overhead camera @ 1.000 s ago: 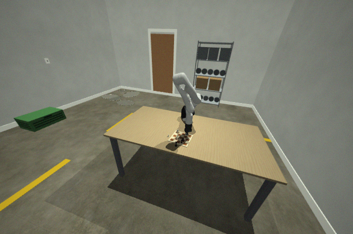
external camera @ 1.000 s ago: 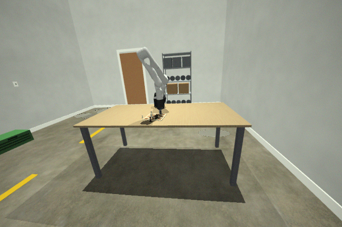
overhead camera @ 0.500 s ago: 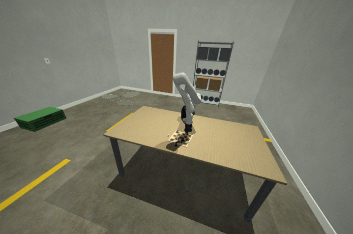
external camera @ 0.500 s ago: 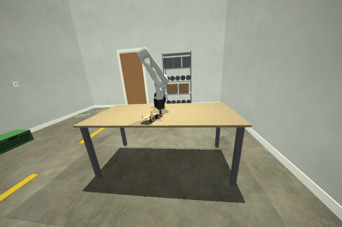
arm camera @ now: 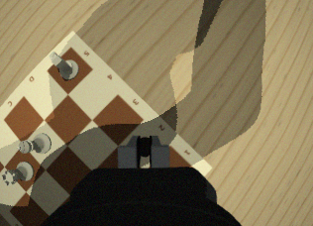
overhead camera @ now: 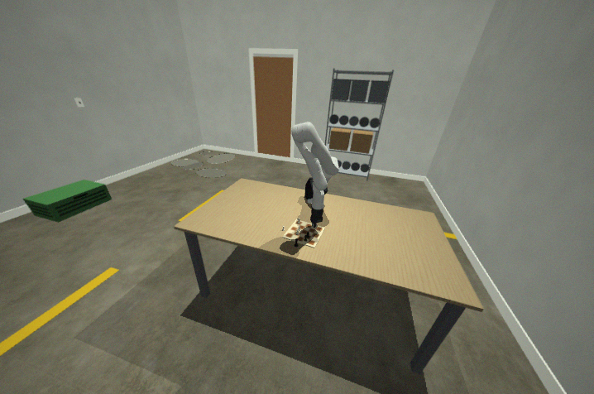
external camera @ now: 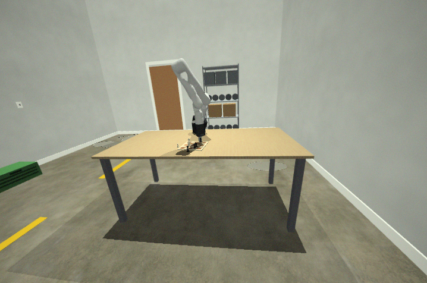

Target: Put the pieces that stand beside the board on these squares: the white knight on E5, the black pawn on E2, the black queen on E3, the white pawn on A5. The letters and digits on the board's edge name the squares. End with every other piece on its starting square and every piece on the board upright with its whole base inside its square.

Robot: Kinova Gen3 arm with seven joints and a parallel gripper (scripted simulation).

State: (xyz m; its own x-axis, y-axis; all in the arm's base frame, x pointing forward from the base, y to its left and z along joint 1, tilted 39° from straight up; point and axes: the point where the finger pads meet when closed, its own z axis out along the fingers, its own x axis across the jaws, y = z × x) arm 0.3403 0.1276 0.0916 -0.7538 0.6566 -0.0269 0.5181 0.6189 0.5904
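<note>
Now: hand 1 cm above the black pawn. The rest, counted from my hand: chessboard: 8 cm ahead, 3 cm below, 2 cm to the right; black queen: 22 cm ahead, 1 cm below; white pawn: 15 cm to the right, 14 cm ahead, 2 cm below.
</note>
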